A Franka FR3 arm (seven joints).
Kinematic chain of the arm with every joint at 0, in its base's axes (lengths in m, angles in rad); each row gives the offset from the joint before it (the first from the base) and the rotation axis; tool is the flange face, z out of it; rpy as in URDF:
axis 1: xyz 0 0 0.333 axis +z
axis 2: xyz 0 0 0 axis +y
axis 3: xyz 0 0 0.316 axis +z
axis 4: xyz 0.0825 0 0 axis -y
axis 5: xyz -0.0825 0 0.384 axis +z
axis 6: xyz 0 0 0 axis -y
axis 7: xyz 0.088 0 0 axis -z
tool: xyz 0 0 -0.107 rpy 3.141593 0 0
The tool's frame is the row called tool.
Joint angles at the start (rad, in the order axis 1, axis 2, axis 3, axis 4, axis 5, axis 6, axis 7): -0.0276, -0.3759, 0.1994, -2.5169, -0.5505, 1.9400, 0.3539
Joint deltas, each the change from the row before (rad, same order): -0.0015, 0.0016, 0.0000, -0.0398, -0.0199, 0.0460, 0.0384; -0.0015, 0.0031, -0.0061, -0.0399, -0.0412, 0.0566, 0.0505; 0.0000, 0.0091, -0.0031, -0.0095, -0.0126, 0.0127, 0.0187; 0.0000, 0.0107, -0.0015, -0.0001, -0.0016, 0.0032, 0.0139; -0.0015, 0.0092, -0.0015, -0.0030, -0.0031, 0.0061, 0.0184; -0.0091, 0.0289, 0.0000, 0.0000, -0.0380, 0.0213, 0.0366
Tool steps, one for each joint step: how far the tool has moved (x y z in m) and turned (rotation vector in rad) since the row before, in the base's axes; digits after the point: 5 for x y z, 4 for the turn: -0.00481, -0.00054, -0.01518, -0.0045, -0.0174, -0.0019; -0.00379, -0.00257, -0.01451, -0.0120, -0.0315, 0.0017; -0.00070, -0.00119, -0.00663, -0.0039, -0.0025, -0.0045; 0.00072, -0.00035, -0.00401, 0.0010, 0.0003, -0.0101; 0.00014, -0.00092, -0.00449, 0.0007, -0.0031, -0.0131; 0.00385, -0.00296, -0.00950, -0.0173, -0.0101, -0.0032
